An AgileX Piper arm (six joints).
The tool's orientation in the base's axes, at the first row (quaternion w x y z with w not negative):
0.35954, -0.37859, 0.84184, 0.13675
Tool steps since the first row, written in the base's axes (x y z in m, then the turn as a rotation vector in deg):
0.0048, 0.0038, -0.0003, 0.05, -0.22, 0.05
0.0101, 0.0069, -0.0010, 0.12, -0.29, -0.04
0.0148, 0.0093, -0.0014, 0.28, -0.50, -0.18
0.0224, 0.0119, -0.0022, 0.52, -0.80, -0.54
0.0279, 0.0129, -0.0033, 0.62, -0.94, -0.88
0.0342, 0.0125, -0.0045, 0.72, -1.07, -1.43
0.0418, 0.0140, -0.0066, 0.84, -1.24, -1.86
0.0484, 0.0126, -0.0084, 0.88, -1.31, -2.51
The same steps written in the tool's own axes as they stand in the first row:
-0.0040, -0.0010, 0.0045, 0.06, -0.19, -0.12
-0.0076, -0.0027, 0.0092, 0.13, -0.28, -0.06
-0.0108, -0.0045, 0.0131, 0.27, -0.54, 0.02
-0.0150, -0.0083, 0.0188, 0.58, -0.90, 0.24
-0.0173, -0.0117, 0.0228, 0.85, -1.05, 0.46
-0.0191, -0.0165, 0.0266, 1.26, -1.19, 0.83
-0.0219, -0.0210, 0.0327, 1.60, -1.38, 1.11
-0.0229, -0.0267, 0.0365, 2.09, -1.43, 1.55

